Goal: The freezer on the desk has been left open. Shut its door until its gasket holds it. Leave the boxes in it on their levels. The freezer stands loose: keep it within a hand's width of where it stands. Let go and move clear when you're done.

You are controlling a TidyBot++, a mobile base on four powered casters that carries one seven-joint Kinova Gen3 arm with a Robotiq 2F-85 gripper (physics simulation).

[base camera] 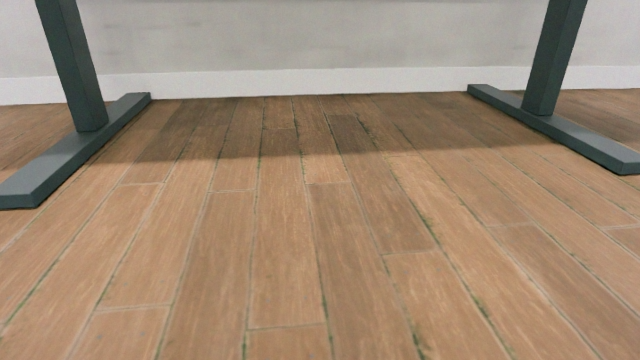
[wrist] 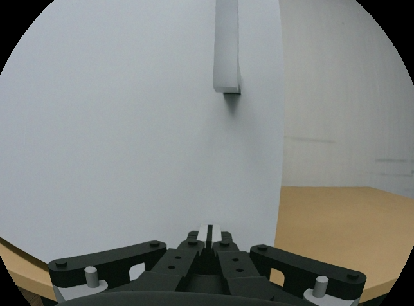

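Places are measured from the arm's base along level axes (x right, y ahead, z up), in millimetres.
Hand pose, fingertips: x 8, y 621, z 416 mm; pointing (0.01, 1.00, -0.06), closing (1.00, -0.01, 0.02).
After its pixels a point has its place.
The freezer's white door (wrist: 125, 125) fills the left and middle of the wrist view, its outer face toward the camera. Its grey vertical handle (wrist: 226, 47) stands out near the door's right edge, at the top of the view. My gripper (wrist: 209, 237) is shut and empty, low in front of the door face, below the handle's lower end; whether the fingertips touch the door I cannot tell. The boxes, the inside of the freezer and the gasket are hidden behind the door, so any gap at the gasket does not show. The freezer does not show in the base camera view.
The wooden desk top (wrist: 340, 220) shows right of the door, with a strip at the lower left. A pale wall (wrist: 350, 100) (base camera: 300, 35) @(x 6, y 1428, z -190 mm) is behind. In the base camera view, the desk's dark left leg (base camera: 75, 75) @(x -523, y 959, z -223 mm) and right leg (base camera: 555, 60) @(x 686, y 1033, z -207 mm) stand on floor feet over the plank floor (base camera: 285, 225) @(x -27, y 584, z -396 mm).
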